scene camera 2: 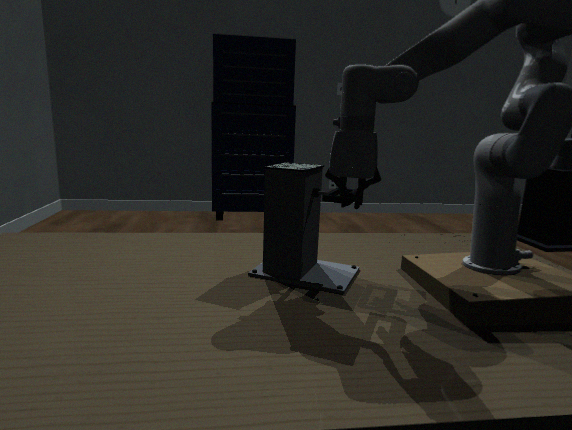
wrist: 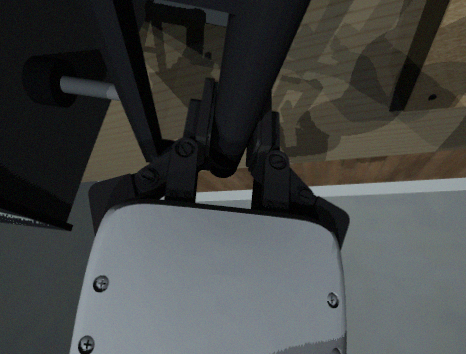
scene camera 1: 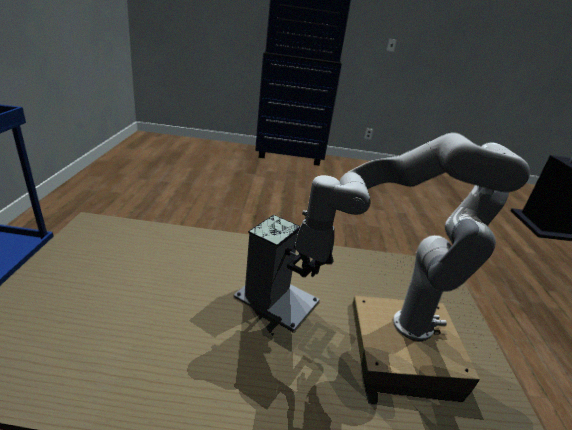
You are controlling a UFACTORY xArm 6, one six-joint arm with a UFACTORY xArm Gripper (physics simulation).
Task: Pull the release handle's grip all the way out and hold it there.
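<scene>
The release handle is a black frame with a thick dark grip bar, seen up close in the wrist view. A short light rod joins the handle to a black collar on the dark upright housing. In both scene views the handle stands out from the housing's right side, high above the grey base plate. My gripper points down and is shut on the grip bar, with one finger on each side. The fingers partly hide the handle in the scene views.
The arm stands on a raised wooden block to the right of the housing, on the wooden table. A dark blue cabinet stands behind, and a blue frame stands at the left.
</scene>
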